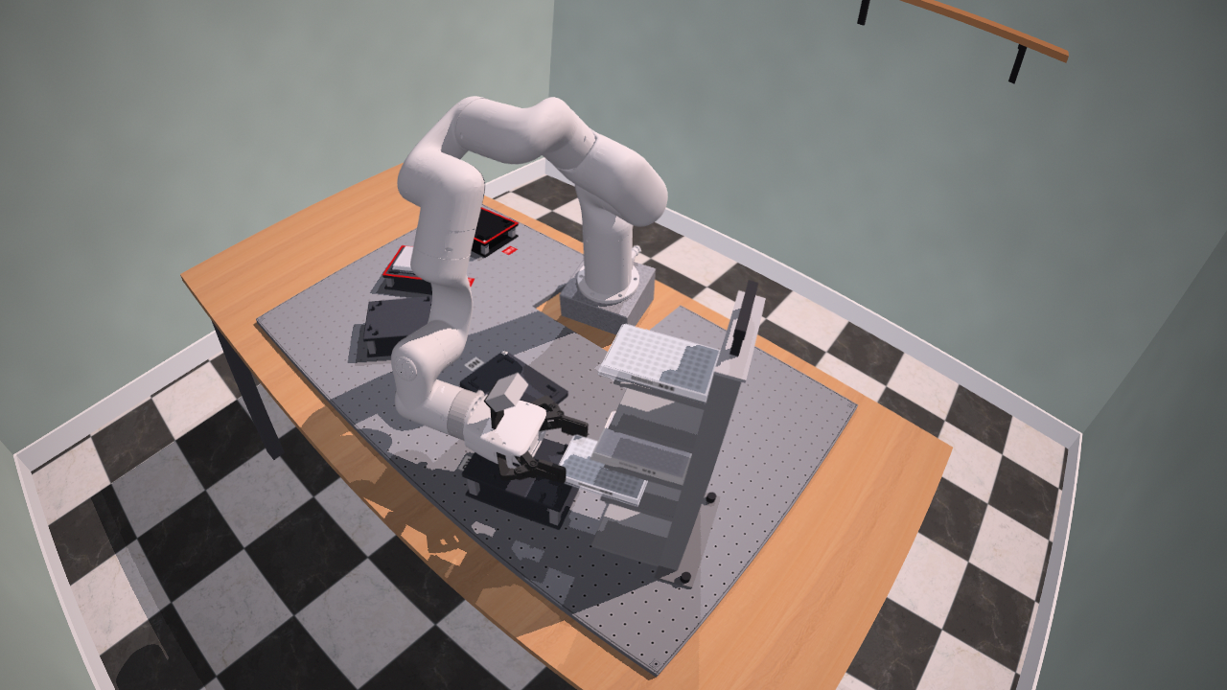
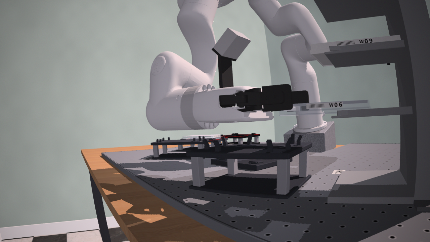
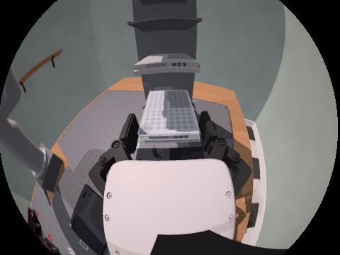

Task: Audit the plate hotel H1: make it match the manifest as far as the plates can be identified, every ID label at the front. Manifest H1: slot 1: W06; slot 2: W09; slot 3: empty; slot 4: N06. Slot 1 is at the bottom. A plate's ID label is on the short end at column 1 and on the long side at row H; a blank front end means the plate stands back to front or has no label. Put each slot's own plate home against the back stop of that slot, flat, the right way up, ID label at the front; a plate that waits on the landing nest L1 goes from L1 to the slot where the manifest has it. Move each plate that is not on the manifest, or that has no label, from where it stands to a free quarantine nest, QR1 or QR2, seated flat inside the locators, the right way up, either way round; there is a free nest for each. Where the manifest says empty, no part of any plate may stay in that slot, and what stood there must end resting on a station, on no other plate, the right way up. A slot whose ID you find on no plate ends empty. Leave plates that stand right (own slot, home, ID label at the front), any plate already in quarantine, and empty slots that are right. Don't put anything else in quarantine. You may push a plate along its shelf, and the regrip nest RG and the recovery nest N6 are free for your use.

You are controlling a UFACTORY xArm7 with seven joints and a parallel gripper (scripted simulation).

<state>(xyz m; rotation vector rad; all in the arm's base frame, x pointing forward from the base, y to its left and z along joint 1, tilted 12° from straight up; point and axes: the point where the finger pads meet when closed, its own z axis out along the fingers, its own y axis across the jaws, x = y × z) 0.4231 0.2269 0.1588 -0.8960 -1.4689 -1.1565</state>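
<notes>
Right now my hand is 1 cm past the clear well plate W06, 5 cm to the right of it and 2 cm above it. The rest, counted from my hand: plate labelled W09: 3 cm behind, 10 cm to the left, 6 cm above; then raised black nest: 2 cm ahead, 7 cm to the right, 7 cm below; then plate hotel: 5 cm behind, 18 cm to the left, 8 cm above.
</notes>
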